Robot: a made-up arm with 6 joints. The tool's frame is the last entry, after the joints. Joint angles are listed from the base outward. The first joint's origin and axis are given. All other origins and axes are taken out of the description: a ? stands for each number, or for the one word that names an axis. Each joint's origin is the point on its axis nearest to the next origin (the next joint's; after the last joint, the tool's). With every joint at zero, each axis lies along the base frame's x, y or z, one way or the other. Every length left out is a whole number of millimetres.
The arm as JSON. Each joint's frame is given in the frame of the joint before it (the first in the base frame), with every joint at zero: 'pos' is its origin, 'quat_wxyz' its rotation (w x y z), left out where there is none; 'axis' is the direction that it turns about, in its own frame. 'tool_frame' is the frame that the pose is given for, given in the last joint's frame.
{
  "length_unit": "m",
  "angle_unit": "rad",
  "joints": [
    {
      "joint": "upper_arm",
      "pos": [
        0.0,
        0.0,
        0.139
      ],
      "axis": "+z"
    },
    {
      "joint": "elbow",
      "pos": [
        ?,
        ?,
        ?
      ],
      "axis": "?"
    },
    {
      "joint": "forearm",
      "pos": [
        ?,
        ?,
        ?
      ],
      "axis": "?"
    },
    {
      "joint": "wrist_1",
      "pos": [
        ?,
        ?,
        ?
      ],
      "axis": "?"
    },
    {
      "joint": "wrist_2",
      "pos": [
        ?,
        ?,
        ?
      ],
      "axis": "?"
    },
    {
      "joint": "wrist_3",
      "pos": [
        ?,
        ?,
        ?
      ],
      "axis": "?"
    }
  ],
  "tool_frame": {
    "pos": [
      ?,
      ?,
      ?
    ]
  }
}
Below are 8 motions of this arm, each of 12 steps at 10 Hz.
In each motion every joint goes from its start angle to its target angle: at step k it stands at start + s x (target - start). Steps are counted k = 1, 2, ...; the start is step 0. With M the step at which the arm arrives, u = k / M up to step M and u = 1 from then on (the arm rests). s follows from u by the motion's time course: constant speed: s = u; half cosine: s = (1 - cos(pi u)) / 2; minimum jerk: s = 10 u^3 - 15 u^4 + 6 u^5.
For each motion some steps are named. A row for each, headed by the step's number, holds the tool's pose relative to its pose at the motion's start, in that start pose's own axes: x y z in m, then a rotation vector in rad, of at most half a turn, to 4 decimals.
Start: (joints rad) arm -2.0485 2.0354 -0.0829 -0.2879 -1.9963 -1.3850
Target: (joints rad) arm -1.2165 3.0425 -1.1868 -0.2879 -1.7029 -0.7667
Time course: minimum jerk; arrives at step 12
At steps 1, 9, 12:
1: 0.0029 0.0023 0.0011 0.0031 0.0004 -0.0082
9: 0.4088 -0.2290 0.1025 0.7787 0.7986 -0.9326
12: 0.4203 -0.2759 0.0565 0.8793 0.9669 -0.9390

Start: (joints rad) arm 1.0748 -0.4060 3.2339 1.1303 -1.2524 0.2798
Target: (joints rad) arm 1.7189 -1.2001 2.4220 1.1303 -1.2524 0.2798
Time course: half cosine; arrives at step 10
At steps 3, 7, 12:
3: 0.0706 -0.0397 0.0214 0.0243 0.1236 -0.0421
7: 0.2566 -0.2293 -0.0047 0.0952 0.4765 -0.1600
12: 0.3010 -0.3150 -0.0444 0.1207 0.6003 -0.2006

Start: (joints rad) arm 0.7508 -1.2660 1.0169 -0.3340 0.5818 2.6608
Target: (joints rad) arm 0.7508 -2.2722 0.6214 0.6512 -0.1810 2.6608
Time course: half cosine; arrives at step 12
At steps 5, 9, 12:
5: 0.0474 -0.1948 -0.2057 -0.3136 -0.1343 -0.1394
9: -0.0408 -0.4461 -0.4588 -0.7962 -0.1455 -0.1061
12: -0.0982 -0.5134 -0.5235 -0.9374 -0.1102 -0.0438

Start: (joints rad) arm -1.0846 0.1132 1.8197 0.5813 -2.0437 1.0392
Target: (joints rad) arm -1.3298 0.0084 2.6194 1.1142 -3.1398 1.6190
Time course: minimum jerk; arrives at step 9
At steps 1, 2, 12:
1: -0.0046 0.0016 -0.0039 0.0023 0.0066 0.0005
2: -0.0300 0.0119 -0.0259 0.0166 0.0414 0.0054
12: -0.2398 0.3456 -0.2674 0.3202 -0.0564 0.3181

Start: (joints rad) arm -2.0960 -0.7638 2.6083 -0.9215 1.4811 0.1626
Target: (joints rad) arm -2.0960 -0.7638 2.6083 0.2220 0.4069 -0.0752
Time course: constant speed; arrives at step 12
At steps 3, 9, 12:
3: 0.0506 0.0065 0.0057 -0.0050 0.2273 0.3124
9: 0.1356 0.0594 0.0221 -0.2555 0.6921 0.8245
12: 0.1632 0.1016 0.0315 -0.5004 0.8958 0.9960

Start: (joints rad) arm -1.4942 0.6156 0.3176 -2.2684 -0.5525 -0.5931
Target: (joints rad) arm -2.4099 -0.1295 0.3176 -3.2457 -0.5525 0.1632
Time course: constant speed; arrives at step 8
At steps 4, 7, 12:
4: -0.1020 0.2184 -0.2423 -0.2221 0.3321 0.7076
7: -0.2464 0.2682 -0.4355 -0.4637 0.5383 1.1852
12: -0.2930 0.2553 -0.4961 -0.5541 0.6016 1.3276

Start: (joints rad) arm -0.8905 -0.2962 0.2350 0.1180 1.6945 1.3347
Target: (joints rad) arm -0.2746 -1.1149 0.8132 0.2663 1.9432 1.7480
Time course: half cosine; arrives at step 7
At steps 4, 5, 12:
4: 0.2956 -0.2775 -0.0413 -0.1936 0.1346 -1.0407
5: 0.3083 -0.4193 -0.1049 -0.3234 0.2796 -1.3582
12: 0.2692 -0.5531 -0.1782 -0.4767 0.4532 -1.6332

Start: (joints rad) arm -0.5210 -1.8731 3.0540 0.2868 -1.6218 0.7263
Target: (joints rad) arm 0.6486 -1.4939 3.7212 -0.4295 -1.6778 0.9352
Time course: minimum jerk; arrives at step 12
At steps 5, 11, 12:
5: -0.0541 -0.0591 -0.1029 -0.1516 0.0345 -0.1728
11: -0.2557 -0.0977 -0.2078 -0.5785 0.2067 -0.4080
12: -0.2574 -0.0974 -0.2081 -0.5824 0.2089 -0.4091

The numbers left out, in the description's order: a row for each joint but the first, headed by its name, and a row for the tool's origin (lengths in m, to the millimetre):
elbow: xyz 0.0 0.0 0.0, axis +y
forearm: xyz 0.0 0.0 0.393, axis -y
wrist_1: xyz 0.415 0.0 0.0, axis -x
wrist_2: xyz 0.0 -0.18 0.0, axis -y
wrist_3: xyz 0.0 0.0 0.0, axis -x
tool: xyz 0.0 0.0 0.0

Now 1 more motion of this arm.
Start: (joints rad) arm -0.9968 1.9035 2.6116 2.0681 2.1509 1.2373
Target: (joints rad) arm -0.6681 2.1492 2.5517 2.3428 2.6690 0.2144
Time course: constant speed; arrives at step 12
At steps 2, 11, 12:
2: 0.0472 0.0187 0.0007 0.1954 -0.0565 -0.1377
11: 0.2822 0.0546 -0.0035 0.9975 -0.6360 -0.6106
12: 0.3097 0.0532 -0.0043 1.0732 -0.7322 -0.6396

